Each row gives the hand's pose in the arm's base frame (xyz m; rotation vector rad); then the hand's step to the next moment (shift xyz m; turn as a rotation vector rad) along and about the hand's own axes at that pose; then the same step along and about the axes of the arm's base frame.
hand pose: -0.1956 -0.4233 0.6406 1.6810 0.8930 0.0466
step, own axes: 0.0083 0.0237 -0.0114 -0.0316 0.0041 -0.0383
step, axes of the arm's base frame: 0.0130 0.0133 0.0204 -0.0383 0.0131 0.0291
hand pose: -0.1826 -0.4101 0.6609 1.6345 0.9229 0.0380
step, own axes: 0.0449 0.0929 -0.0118 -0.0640 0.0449 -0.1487
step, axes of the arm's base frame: 0.0749 0.0367 0.0619 -0.0928 0.0852 0.1112
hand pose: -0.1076 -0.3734 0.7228 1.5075 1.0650 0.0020
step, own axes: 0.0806 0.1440 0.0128 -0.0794 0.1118 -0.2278
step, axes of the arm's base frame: 0.1397 0.0602 0.0652 -0.1057 0.1482 0.1938
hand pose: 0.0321 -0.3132 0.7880 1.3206 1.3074 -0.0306
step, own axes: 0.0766 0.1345 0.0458 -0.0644 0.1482 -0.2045
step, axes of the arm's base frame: 0.1465 0.0633 0.0238 -0.0609 0.1542 0.2011
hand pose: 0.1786 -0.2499 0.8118 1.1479 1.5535 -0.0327
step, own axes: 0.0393 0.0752 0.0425 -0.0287 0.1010 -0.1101
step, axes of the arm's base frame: 0.0861 0.0396 -0.0047 -0.0180 0.0978 0.1151
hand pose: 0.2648 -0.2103 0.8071 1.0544 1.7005 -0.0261
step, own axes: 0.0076 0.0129 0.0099 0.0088 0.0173 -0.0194
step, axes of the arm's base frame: 0.0157 0.0077 -0.0041 -0.0038 0.0256 0.0092
